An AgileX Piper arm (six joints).
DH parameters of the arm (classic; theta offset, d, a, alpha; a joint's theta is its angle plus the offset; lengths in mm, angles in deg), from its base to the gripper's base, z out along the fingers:
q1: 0 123 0 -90
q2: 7.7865 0 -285 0
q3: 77.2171 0 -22 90
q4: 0 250.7 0 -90
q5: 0 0 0 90
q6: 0 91 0 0
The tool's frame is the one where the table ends.
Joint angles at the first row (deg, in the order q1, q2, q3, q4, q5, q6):
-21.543 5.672 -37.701 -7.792 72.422 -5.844
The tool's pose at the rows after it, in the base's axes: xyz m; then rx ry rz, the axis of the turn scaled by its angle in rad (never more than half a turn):
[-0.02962, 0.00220, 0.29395, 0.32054, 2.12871, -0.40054]
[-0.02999, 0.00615, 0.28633, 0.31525, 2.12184, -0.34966]
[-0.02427, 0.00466, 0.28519, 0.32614, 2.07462, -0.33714]
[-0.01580, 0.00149, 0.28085, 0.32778, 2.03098, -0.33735]
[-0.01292, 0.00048, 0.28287, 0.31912, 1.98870, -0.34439]
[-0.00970, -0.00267, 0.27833, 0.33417, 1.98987, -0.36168]
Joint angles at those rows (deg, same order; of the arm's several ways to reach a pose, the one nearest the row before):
-21.543 0.287 -35.582 -5.844 72.365 -5.730
-21.542 -1.488 -34.148 -3.496 72.478 -5.442
-21.544 -1.604 -32.774 -3.094 68.755 -4.240
-21.541 -1.604 -30.367 -3.096 63.943 -3.551
-21.543 -1.603 -29.908 -3.095 61.019 -3.551
-21.542 -1.490 -28.533 -4.413 59.703 -2.692

